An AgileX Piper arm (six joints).
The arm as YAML. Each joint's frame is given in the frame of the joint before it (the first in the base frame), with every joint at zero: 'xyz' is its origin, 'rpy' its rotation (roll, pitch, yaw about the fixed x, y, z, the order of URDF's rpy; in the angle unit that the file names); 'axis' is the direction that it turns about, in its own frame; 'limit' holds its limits. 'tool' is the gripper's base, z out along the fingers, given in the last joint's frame.
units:
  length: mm
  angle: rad
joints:
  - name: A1
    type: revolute
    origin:
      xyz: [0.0, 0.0, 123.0]
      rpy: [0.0, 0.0, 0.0]
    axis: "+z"
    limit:
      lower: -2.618
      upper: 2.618
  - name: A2
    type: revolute
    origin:
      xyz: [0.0, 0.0, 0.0]
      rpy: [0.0, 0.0, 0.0]
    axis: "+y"
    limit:
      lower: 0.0
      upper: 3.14
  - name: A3
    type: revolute
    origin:
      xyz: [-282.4, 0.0, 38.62]
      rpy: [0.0, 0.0, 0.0]
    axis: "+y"
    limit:
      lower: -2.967
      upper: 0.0
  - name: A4
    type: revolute
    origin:
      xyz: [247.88, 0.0, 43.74]
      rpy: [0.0, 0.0, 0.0]
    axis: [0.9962, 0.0, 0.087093]
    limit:
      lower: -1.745
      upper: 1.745
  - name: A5
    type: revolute
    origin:
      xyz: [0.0, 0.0, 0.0]
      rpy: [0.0, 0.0, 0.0]
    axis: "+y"
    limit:
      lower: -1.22
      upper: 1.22
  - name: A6
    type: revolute
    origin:
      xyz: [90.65, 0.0, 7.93]
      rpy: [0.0, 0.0, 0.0]
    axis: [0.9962, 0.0, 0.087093]
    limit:
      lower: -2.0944
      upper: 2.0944
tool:
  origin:
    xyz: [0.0, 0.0, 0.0]
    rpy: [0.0, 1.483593, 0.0]
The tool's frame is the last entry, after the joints.
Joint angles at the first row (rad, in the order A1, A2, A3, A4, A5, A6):
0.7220 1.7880 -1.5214 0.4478 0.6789 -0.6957
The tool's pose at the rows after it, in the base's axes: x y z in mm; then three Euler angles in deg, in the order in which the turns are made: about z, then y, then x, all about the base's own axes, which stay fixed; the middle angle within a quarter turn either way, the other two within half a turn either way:
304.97 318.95 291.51 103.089 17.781 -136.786
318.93 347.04 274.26 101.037 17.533 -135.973
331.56 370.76 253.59 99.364 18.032 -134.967
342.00 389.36 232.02 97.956 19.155 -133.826
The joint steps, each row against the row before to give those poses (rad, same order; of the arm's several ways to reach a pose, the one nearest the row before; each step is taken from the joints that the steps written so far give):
0.0307 0.1168 -0.1194 -0.0065 -0.0032 -0.0137
0.0244 0.1188 -0.1151 0.0004 -0.0183 -0.0159
0.0183 0.1091 -0.0959 0.0023 -0.0366 -0.0166
0.0138 0.0930 -0.0721 0.0029 -0.0518 -0.0166

